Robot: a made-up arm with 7 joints.
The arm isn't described. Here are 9 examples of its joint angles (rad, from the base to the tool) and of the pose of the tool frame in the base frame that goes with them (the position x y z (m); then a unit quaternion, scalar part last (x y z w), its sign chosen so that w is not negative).
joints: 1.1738 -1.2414 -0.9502 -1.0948 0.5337 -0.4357 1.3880
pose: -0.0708 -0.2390 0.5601 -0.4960 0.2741 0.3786 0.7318
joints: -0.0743 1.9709 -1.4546 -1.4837 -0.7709 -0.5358 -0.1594
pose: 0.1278 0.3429 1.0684 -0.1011 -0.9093 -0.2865 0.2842
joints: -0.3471 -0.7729 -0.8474 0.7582 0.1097 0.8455 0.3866
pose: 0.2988 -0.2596 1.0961 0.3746 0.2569 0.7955 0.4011
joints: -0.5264 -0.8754 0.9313 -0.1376 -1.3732 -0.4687 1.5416
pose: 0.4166 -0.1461 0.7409 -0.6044 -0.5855 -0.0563 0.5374
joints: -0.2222 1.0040 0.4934 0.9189 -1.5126 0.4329 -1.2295
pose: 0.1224 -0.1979 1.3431 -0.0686 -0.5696 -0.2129 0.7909
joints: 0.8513 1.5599 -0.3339 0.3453 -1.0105 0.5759 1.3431
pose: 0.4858 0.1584 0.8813 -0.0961 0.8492 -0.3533 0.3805
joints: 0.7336 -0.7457 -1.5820 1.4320 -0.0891 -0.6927 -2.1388
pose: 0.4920 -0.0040 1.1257 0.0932 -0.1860 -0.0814 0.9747
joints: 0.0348 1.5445 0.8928 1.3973 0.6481 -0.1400 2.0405
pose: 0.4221 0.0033 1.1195 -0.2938 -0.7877 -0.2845 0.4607
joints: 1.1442 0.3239 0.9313 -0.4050 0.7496 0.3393 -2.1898
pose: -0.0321 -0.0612 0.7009 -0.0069 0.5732 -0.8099 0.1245
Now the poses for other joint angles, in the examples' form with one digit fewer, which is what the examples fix.
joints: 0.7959 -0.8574 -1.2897 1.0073 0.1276 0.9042 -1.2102
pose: 0.552 -0.145 0.846 0.748 0.012 0.249 0.615
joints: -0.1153 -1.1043 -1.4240 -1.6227 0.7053 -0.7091 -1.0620
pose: 0.086 -0.351 0.562 -0.480 -0.560 0.671 0.070
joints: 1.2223 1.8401 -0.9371 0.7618 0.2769 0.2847 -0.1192
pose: 0.215 0.087 0.535 -0.383 0.862 -0.020 0.332
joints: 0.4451 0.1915 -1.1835 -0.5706 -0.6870 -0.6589 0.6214
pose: 0.565 -0.267 1.079 0.471 0.104 -0.695 0.533
